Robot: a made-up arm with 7 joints.
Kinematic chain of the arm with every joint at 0, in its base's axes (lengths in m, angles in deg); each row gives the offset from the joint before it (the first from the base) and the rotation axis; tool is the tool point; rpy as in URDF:
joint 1: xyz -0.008 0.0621 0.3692 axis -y
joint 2: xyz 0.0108 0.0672 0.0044 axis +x
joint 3: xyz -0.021 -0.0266 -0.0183 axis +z
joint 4: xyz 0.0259 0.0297 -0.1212 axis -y
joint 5: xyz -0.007 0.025 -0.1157 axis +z
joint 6: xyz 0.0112 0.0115 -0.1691 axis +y
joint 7: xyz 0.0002 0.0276 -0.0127 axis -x
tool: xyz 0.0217 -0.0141 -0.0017 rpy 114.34 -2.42 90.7
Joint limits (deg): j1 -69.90..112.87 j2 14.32..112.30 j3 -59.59..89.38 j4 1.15..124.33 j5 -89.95..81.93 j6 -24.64..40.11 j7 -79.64..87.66
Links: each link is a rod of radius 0.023 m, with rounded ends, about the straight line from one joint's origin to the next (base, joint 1, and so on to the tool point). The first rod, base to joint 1, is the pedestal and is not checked.
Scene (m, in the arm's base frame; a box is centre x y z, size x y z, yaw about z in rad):
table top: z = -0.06
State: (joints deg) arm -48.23 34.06 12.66 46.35 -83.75 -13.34 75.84
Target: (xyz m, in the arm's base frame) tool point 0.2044 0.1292 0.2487
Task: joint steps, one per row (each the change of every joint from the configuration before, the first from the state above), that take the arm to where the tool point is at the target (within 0.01 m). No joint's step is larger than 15 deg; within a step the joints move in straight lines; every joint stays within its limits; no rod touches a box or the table.
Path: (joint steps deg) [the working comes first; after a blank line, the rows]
Joints at the target: -36.77 37.26 3.05 118.38 -80.83 -17.85 79.64
Straight joint move there: clear.

1: 2.29 0.64 -1.92 14.41 0.58 -0.90 0.76
2: 2.30 0.64 -1.92 14.40 0.59 -0.90 0.76
3: 2.29 0.64 -1.93 14.41 0.58 -0.91 0.76
4: 2.29 0.64 -1.92 14.41 0.58 -0.90 0.76
5: 2.29 0.64 -1.92 14.40 0.59 -0.90 0.76

